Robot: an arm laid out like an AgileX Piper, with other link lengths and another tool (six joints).
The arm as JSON. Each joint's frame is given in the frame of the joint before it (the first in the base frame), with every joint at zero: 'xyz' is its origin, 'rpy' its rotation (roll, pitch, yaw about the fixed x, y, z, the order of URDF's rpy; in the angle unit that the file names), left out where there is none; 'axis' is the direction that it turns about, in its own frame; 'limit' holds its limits. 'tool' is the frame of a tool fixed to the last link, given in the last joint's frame.
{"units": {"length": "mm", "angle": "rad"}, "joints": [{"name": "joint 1", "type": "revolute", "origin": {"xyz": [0.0, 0.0, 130.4]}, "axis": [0.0, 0.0, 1.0], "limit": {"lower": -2.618, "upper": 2.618}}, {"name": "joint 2", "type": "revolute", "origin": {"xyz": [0.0, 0.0, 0.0]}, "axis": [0.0, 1.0, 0.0], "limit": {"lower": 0.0, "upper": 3.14}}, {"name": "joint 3", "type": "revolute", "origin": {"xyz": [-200.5, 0.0, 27.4]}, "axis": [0.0, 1.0, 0.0], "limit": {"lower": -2.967, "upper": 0.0}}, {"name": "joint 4", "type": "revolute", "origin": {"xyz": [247.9, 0.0, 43.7]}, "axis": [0.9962, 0.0, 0.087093], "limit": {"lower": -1.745, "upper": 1.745}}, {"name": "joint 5", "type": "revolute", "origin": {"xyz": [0.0, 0.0, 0.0]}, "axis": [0.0, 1.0, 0.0], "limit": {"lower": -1.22, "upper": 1.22}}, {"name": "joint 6", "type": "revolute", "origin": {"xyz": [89.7, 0.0, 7.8]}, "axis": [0.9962, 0.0, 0.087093], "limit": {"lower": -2.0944, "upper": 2.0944}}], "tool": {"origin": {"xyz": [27.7, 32.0, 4.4], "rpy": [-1.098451, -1.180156, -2.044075]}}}
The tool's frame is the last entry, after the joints.
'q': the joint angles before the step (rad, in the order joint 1, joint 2, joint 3, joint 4, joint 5, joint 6). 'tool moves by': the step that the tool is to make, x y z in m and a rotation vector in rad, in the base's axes. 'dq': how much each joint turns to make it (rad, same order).
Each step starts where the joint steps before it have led.
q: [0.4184 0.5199 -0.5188 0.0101 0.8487 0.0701]
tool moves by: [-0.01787 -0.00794 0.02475 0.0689 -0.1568 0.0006]
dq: [0.0000 -0.1920 0.0213 0.0000 -0.0006 -0.0009]
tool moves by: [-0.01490 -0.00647 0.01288 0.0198 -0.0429 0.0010]
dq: [0.0000 -0.0977 -0.0152 0.0010 0.0656 0.0000]
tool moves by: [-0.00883 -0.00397 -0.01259 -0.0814 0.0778 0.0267]
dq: [0.0002 -0.0160 0.0063 -0.0032 0.1143 -0.0475]
